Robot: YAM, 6 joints.
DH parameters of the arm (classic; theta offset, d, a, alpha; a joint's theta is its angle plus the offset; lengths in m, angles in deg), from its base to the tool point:
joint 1: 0 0.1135 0.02 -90
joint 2: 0 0 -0.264 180
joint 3: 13.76 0 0.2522 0
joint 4: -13.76 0 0.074 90
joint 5: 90 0 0 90
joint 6: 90 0.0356 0 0
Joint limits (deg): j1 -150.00..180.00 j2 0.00..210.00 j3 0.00..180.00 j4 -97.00..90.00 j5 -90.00..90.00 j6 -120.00..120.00
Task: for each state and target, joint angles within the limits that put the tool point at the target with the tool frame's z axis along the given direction. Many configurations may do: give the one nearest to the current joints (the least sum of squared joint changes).
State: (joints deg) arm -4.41 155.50 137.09 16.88 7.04 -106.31
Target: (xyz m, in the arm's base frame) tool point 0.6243 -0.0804 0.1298 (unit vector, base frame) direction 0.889 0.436 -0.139
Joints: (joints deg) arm -9.19 166.54 146.49 10.29 -34.93 -106.31
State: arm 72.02 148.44 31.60 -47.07 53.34 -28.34
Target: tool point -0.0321 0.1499 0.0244 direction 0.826 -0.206 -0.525
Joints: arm 111.36 120.61 31.80 -44.37 43.95 -28.34
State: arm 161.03 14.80 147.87 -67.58 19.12 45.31
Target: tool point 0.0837 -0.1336 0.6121 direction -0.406 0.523 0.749
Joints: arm 122.81 39.69 126.64 -38.32 -3.31 45.31
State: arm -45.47 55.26 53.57 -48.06 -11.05 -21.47
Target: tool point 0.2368 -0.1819 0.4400 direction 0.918 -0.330 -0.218
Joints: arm -39.82 76.83 85.03 -21.59 -19.54 -21.47
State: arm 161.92 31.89 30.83 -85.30 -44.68 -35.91
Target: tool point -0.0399 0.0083 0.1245 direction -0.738 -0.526 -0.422
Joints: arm 116.74 36.85 8.87 -80.09 -63.64 -35.91
